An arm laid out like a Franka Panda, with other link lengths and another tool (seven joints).
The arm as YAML. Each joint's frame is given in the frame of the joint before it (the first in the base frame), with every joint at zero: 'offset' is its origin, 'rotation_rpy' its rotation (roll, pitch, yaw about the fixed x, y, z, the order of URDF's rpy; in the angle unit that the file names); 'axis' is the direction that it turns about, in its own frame. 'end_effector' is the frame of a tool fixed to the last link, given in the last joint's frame.
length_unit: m
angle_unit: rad
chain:
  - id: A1
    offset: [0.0, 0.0, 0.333]
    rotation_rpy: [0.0, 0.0, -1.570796]
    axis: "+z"
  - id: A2
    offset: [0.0, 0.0, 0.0]
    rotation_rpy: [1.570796, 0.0, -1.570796]
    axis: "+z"
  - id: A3
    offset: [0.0, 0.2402, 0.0]
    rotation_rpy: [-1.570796, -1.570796, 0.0]
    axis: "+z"
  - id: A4
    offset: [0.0, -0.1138, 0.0]
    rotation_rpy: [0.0, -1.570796, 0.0]
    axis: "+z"
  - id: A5
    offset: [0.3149, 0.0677, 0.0]
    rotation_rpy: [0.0, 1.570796, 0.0]
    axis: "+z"
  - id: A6
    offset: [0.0, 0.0, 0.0]
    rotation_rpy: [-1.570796, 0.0, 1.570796]
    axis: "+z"
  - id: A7
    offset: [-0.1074, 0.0, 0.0]
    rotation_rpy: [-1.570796, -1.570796, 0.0]
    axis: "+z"
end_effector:
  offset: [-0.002, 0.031, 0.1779]
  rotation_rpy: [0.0, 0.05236, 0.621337]
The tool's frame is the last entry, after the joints.
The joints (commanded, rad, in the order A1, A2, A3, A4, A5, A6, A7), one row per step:
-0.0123, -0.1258, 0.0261, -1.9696, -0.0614, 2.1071, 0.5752
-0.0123, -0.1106, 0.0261, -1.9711, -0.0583, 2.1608, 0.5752
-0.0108, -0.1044, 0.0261, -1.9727, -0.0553, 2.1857, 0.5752
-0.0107, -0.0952, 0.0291, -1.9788, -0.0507, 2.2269, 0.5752
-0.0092, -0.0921, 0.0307, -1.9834, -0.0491, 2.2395, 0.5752
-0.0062, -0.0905, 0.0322, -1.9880, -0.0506, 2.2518, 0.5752
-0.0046, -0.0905, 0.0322, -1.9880, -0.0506, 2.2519, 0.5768
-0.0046, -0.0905, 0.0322, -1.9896, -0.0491, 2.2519, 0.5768
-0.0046, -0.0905, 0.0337, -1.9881, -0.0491, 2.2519, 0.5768
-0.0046, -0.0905, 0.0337, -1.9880, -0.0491, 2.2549, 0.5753
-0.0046, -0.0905, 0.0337, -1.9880, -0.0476, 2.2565, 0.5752
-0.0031, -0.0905, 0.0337, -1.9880, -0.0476, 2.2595, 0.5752
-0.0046, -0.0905, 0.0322, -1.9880, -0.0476, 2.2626, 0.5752
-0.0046, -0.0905, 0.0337, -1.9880, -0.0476, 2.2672, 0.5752
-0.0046, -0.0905, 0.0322, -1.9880, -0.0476, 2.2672, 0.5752
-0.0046, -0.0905, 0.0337, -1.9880, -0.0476, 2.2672, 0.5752
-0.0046, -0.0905, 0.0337, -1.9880, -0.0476, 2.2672, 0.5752
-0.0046, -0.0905, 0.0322, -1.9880, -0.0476, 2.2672, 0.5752
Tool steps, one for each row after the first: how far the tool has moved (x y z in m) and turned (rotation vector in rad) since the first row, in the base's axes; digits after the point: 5 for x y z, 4 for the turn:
0.00891, 0.00097, -0.00186, 0.0048, -0.0368, 0.0024
0.01269, 0.00237, -0.00261, 0.0085, -0.0538, 0.0044
0.01812, 0.00497, -0.00477, 0.0139, -0.0796, 0.0083
0.01923, 0.00695, -0.00683, 0.0158, -0.0844, 0.0114
0.02012, 0.00942, -0.00813, 0.0148, -0.0905, 0.0171
0.02011, 0.01034, -0.00811, 0.0154, -0.0906, 0.0172
0.01983, 0.01046, -0.00883, 0.0168, -0.0890, 0.0166
0.02005, 0.01130, -0.00814, 0.0167, -0.0905, 0.0181
0.02046, 0.01130, -0.00769, 0.0164, -0.0935, 0.0197
0.02068, 0.01145, -0.00744, 0.0178, -0.0951, 0.0194
0.02105, 0.01232, -0.00703, 0.0180, -0.0981, 0.0210
0.02156, 0.01070, -0.00659, 0.0181, -0.1012, 0.0182
0.02214, 0.01159, -0.00594, 0.0182, -0.1058, 0.0200
0.02219, 0.01076, -0.00594, 0.0183, -0.1058, 0.0185
0.02214, 0.01159, -0.00594, 0.0182, -0.1058, 0.0200
0.02214, 0.01159, -0.00594, 0.0182, -0.1058, 0.0200
0.02219, 0.01076, -0.00594, 0.0183, -0.1058, 0.0185

